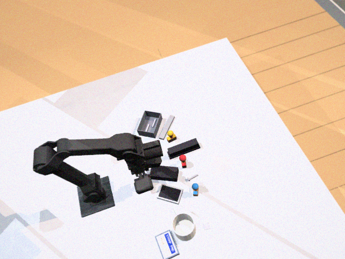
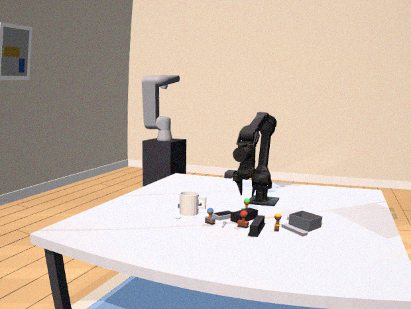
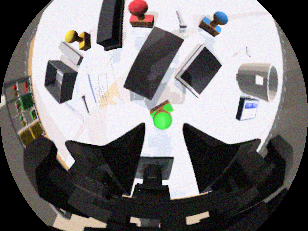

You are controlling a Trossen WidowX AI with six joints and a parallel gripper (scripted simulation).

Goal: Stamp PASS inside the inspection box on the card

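The green-knobbed stamp is 60 mm below my gripper tip. Also, from my gripper tip: black block: 80 mm ahead, 20 mm to the left, 60 mm below; beige card: 40 mm ahead, 130 mm to the left, 80 mm below; dark ink pad: 80 mm ahead, 70 mm to the right, 70 mm below.
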